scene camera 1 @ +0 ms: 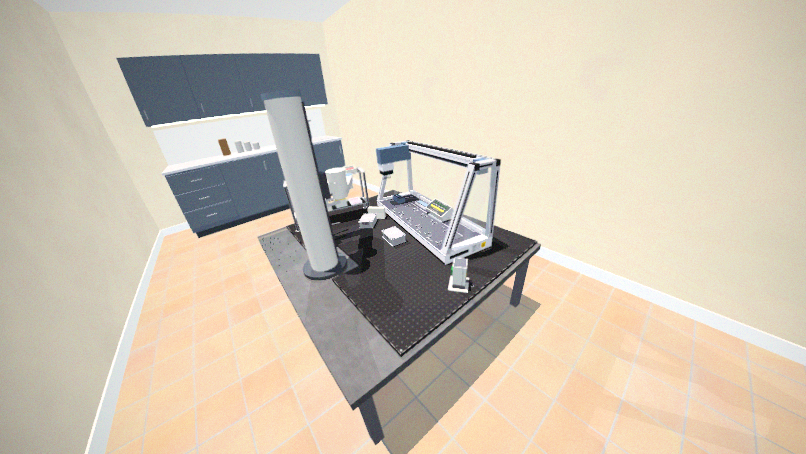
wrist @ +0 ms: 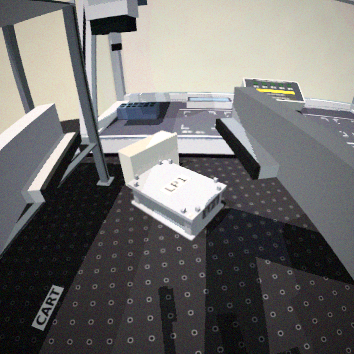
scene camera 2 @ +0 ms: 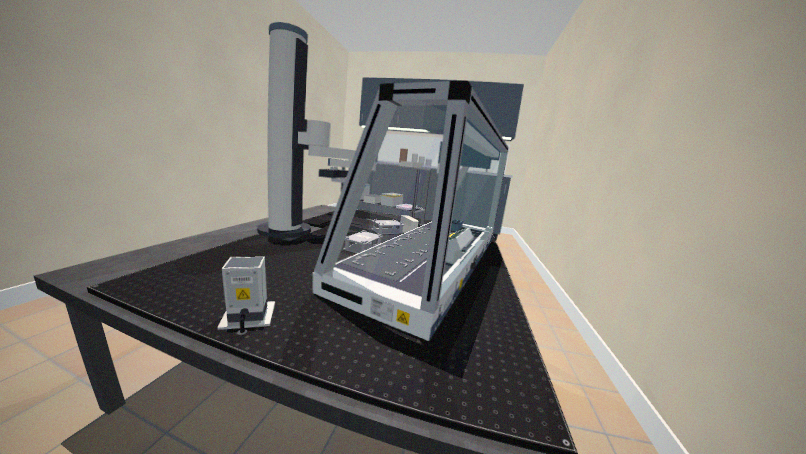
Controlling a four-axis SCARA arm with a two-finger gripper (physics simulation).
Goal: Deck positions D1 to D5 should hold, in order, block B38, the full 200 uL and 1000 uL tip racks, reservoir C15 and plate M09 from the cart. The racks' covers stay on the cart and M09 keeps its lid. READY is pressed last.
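Note:
My gripper (wrist: 146,111) is shut to a narrow stand, a gap between its fingers and nothing in it. Beyond it, a cream block (scene camera 1: 376,212) (scene camera 2: 409,223) (wrist: 150,155) stands tipped on edge against the far side of pad LP1 (scene camera 1: 367,220) (scene camera 2: 387,225) (wrist: 175,184); its label does not show. The deck (scene camera 1: 417,217) (scene camera 2: 389,260) (wrist: 172,122) lies behind it inside the frame. On the cart (wrist: 85,90), a yellow-topped tip rack (scene camera 2: 391,198) and a pinkish plate (scene camera 1: 355,201) (scene camera 2: 403,206) show. The panel with a yellow bar (scene camera 1: 439,207) (wrist: 274,92) stands behind the deck.
A second white pad (scene camera 1: 393,235) (scene camera 2: 362,240) is on the black breadboard (scene camera 1: 406,298) (scene camera 2: 169,293). A blue rack (wrist: 139,110) sits at the deck's far end, under the gantry head (scene camera 1: 393,153) (wrist: 112,15). A grey box (scene camera 1: 459,274) (scene camera 2: 244,287) stands near the table edge.

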